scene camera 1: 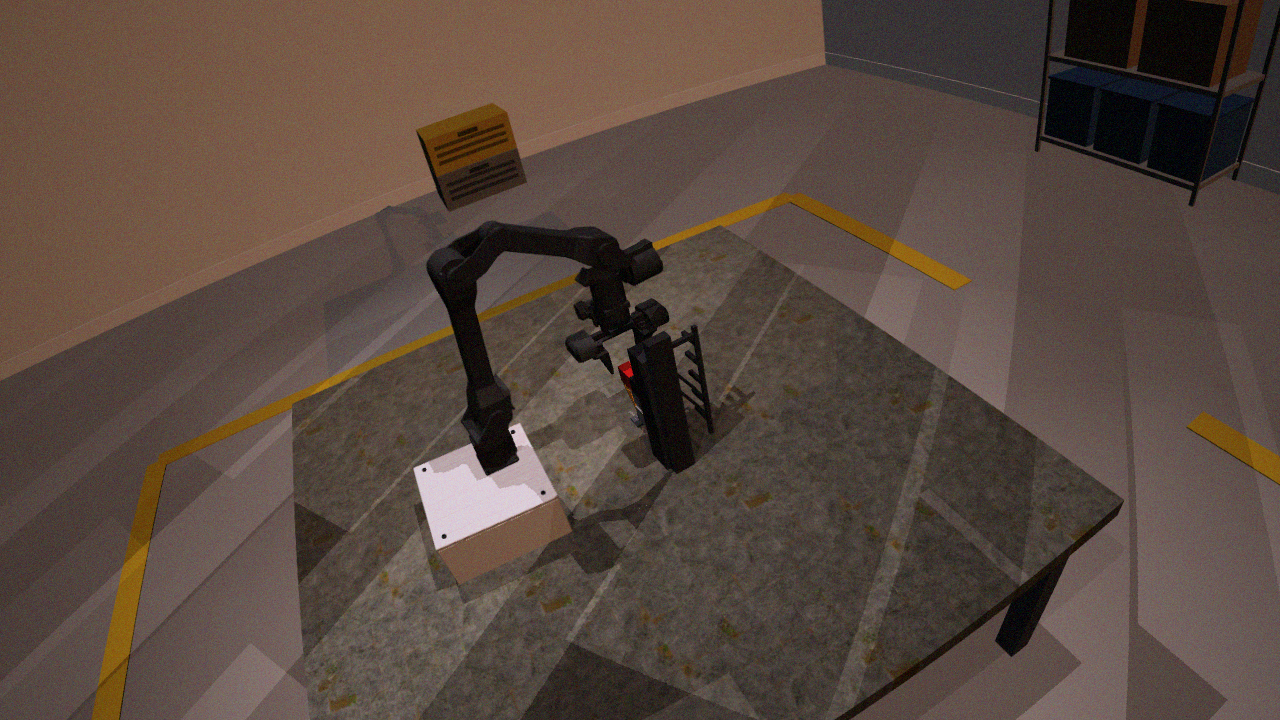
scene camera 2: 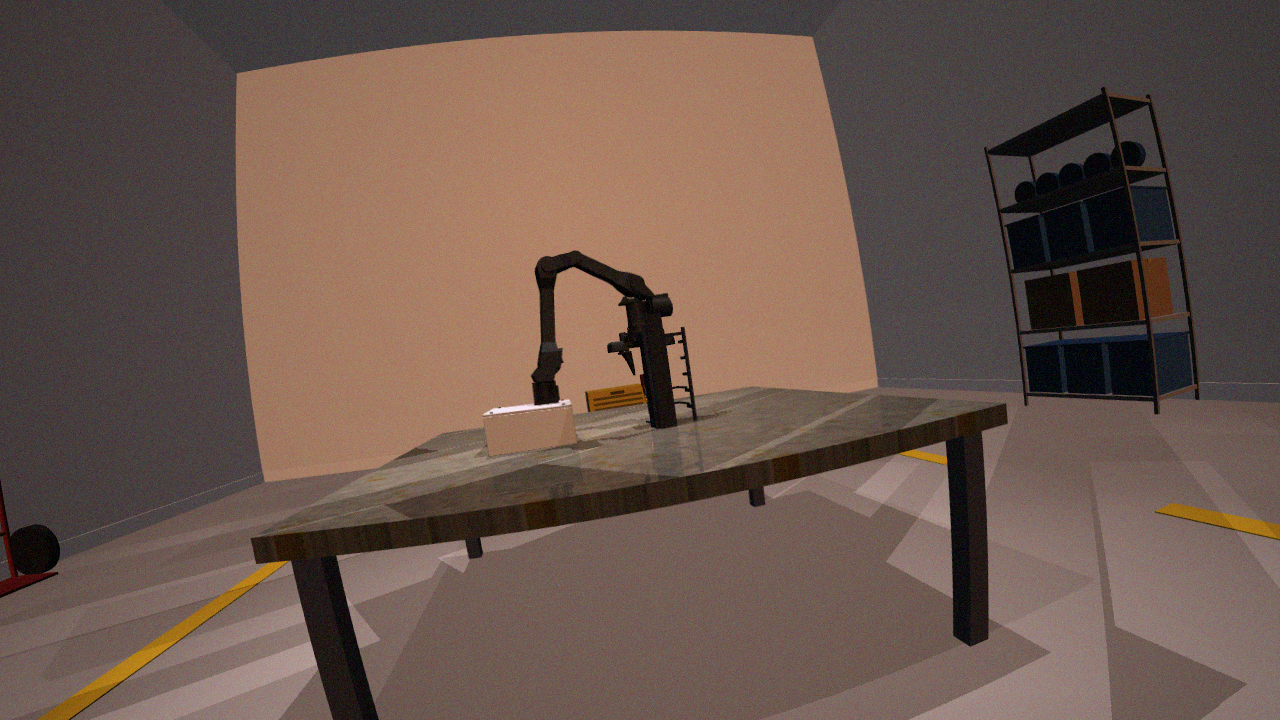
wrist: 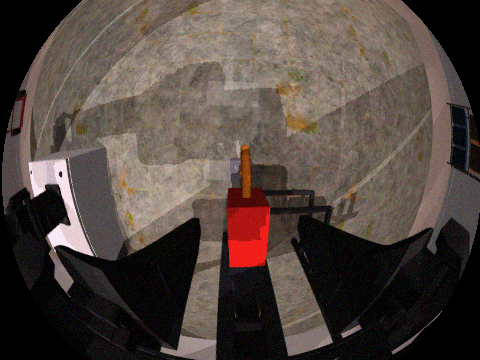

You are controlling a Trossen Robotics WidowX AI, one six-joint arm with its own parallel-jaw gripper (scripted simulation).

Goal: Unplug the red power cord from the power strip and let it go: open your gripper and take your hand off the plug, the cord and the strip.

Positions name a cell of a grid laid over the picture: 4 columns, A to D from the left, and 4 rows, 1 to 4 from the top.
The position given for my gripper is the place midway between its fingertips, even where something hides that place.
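My gripper is visible in scene camera 1 (B3), likewise in scene camera 2 (C3), and also in the wrist view (C3).
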